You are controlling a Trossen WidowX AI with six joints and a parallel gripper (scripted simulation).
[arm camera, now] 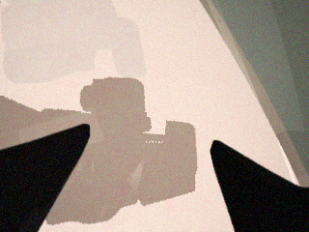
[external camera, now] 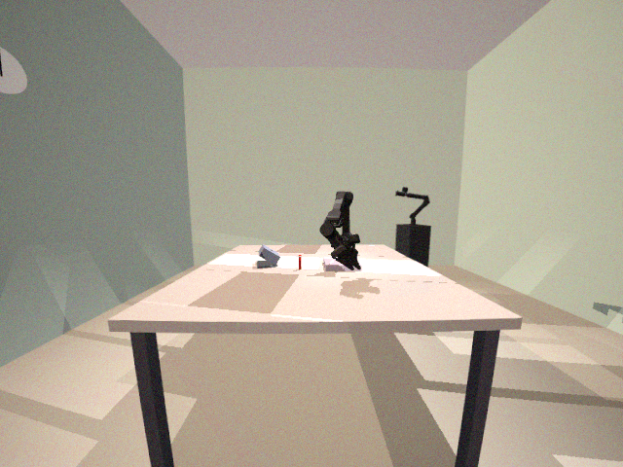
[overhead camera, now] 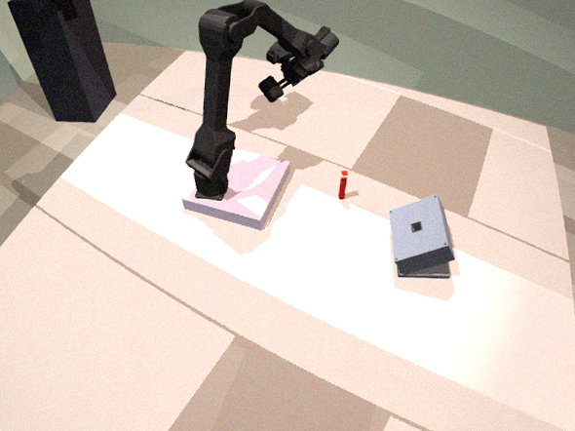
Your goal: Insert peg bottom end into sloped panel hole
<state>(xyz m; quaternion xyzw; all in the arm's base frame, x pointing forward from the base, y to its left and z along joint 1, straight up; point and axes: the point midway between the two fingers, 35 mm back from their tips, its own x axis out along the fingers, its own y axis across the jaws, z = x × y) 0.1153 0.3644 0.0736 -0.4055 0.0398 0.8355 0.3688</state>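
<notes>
Now: the red square peg 190 mm ahead of my gripper tip, 330 mm to the right of it and 30 mm below it. Also, from my gripper tip: panel (360 mm ahead, 470 mm to the right, 20 mm below).
</notes>
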